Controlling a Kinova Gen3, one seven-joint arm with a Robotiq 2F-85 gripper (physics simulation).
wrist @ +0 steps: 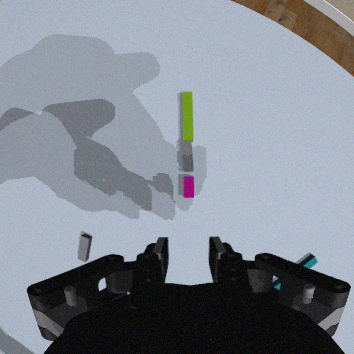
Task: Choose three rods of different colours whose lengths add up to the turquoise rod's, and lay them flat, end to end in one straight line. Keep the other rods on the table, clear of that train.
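Frame: origin at the arm's base, x ahead, y left, z up, level; millimetres.
Seen in the pictures: gripper, between the fingertips: [188, 249].
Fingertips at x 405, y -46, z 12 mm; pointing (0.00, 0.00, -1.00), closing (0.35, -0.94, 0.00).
Observation:
A point is followed by its place in that frame.
A green rod [187, 116] {y -8, x 508, z -47 mm} lies flat on the table, pointing up and down the wrist view. A short magenta rod [188, 187] {y -33, x 443, z -47 mm} lies below it, nearly in line with it and apart from it. A dark grey patch fills part of the space between them; I cannot tell whether it is all shadow. A turquoise rod [307, 262] {y -194, x 408, z -48 mm} lies slanted at the lower right, partly hidden behind the gripper's linkage. A short grey rod [84, 248] {y 50, x 340, z -47 mm} lies at the lower left. My gripper [188, 249] {y -46, x 405, z 12 mm} is partly open with nothing between its fingers, below the magenta rod in the view.
The pale blue round table [280, 125] {y -105, x 539, z -57 mm} has its curved edge at the upper right, with wooden floor [305, 30] beyond. The arm's broad shadow covers the left and middle of the table. The grey rod and turquoise rod lie on either side of the gripper.

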